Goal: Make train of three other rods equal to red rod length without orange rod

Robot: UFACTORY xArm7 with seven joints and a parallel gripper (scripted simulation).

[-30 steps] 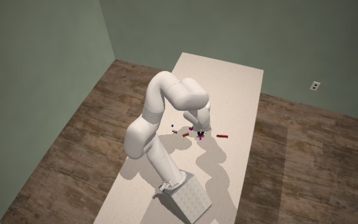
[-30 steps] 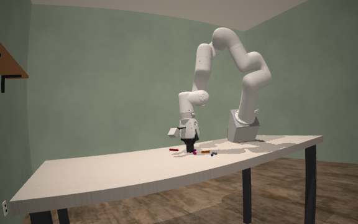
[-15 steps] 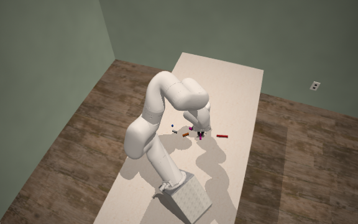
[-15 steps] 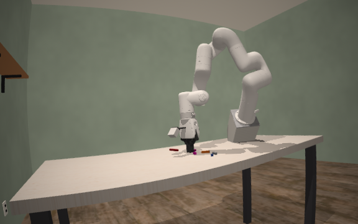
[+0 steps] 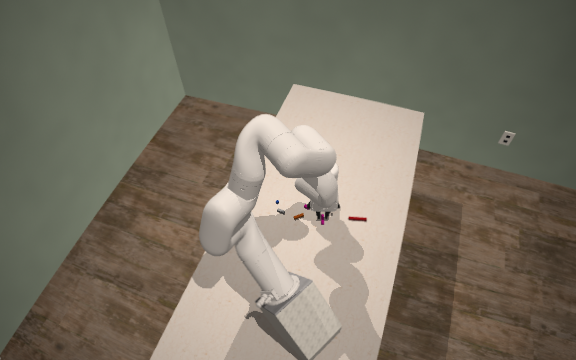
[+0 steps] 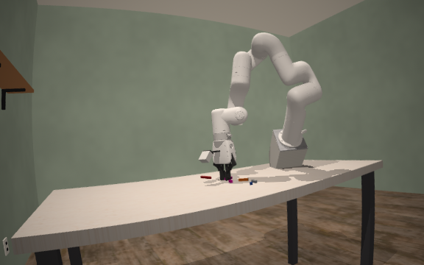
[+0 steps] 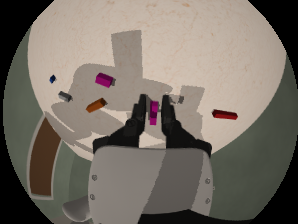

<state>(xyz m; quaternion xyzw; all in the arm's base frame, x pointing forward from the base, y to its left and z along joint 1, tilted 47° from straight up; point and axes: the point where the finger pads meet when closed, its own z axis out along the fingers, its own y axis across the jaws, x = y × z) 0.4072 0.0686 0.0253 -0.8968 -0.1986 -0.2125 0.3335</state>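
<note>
Right now the grey rod is 150 mm to the left of my hand, 70 mm behind it and 20 mm below it. Also, from my hand: blue rod: 190 mm to the left, 40 mm behind, 20 mm below; orange rod: 80 mm to the left, 50 mm behind, 20 mm below; red rod: 130 mm to the right, 60 mm ahead, 20 mm below.
</note>
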